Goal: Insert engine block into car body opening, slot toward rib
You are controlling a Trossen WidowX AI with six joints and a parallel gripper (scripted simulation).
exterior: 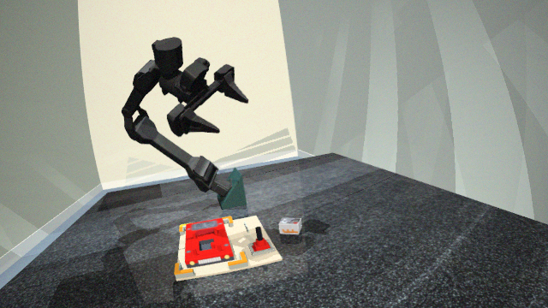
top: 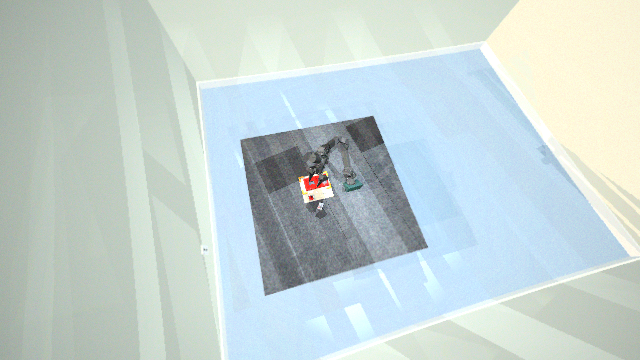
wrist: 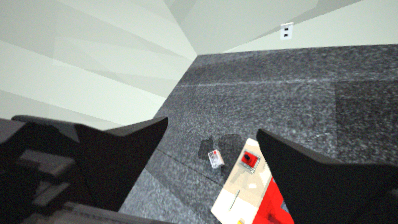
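My gripper tip is 70 mm past the engine block, 100 mm to the right of it and 290 mm above it.
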